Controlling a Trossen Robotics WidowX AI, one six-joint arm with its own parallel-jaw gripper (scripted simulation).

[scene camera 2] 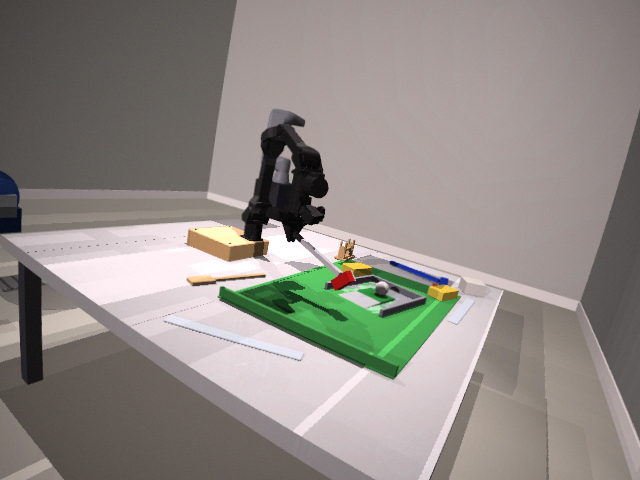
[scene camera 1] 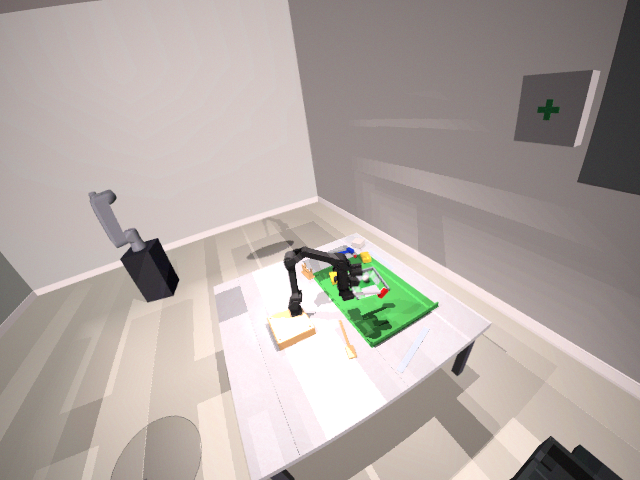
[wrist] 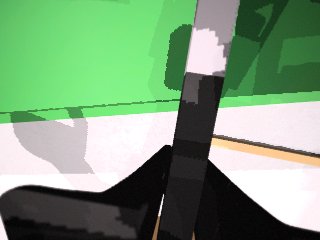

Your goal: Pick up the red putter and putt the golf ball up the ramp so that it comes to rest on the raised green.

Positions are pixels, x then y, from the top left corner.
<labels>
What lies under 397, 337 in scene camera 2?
A green mat.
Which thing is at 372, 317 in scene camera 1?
A green mat.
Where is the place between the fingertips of the gripper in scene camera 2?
At 290, 242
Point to a pale ruler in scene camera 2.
188, 324
</labels>
